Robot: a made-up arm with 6 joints.
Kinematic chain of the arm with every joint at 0, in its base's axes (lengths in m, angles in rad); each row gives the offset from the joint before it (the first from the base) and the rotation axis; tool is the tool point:
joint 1: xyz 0 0 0.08 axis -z
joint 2: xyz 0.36 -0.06 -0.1 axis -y
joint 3: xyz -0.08 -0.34 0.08 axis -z
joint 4: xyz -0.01 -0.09 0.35 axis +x
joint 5: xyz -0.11 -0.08 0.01 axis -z
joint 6: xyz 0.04 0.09 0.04 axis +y
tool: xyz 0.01 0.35 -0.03
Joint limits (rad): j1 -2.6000..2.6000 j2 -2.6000..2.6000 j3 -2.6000..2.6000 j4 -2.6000..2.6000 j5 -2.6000..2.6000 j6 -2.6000..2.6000
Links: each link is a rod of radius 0.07 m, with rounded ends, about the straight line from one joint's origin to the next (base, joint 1, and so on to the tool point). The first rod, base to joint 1, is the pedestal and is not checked.
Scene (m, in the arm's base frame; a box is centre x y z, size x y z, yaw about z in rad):
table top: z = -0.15
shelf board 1: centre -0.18 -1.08 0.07 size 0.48 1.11 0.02 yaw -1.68
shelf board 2: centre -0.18 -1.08 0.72 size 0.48 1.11 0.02 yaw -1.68
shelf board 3: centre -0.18 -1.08 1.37 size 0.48 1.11 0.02 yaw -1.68
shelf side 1: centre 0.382 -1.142 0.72 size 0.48 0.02 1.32 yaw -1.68
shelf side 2: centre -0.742 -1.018 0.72 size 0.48 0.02 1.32 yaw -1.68
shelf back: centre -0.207 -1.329 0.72 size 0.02 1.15 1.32 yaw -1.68
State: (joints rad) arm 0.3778 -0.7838 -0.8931 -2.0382 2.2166 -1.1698
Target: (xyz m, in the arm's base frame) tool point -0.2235 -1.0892 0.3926
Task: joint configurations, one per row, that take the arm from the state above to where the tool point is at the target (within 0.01 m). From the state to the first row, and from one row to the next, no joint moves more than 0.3 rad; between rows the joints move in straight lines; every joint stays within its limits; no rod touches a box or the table.
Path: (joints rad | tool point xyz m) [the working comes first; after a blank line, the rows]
Joints at the target: 1.5292 -0.9942 -0.7333 -1.7110 2.2373 -1.1426
Straight joint move there: touches shelf side 1.

1: 0.6420 -0.8328 -0.7933 -2.1786 2.3124 -1.1202 | 0.5867 -0.6299 0.5690
2: 0.9062 -0.8819 -0.6936 -2.3191 2.4083 -1.0707 | 0.4119 -0.7343 0.5597
3: 1.1705 -0.9309 -0.5938 -2.4596 2.5042 -1.0211 | 0.2251 -0.7850 0.5411
4: 1.4347 -0.9800 -0.4940 -2.6000 2.6000 -0.9715 | 0.0407 -0.7854 0.5133
5: 1.4662 -0.9847 -0.5738 -2.3037 2.4791 -1.0286 | -0.0373 -0.9171 0.5118
6: 1.4977 -0.9894 -0.6536 -2.0074 2.3582 -1.0856 | -0.1314 -1.0217 0.4695
7: 1.5292 -0.9942 -0.7333 -1.7110 2.2373 -1.1426 | -0.2235 -1.0892 0.3926

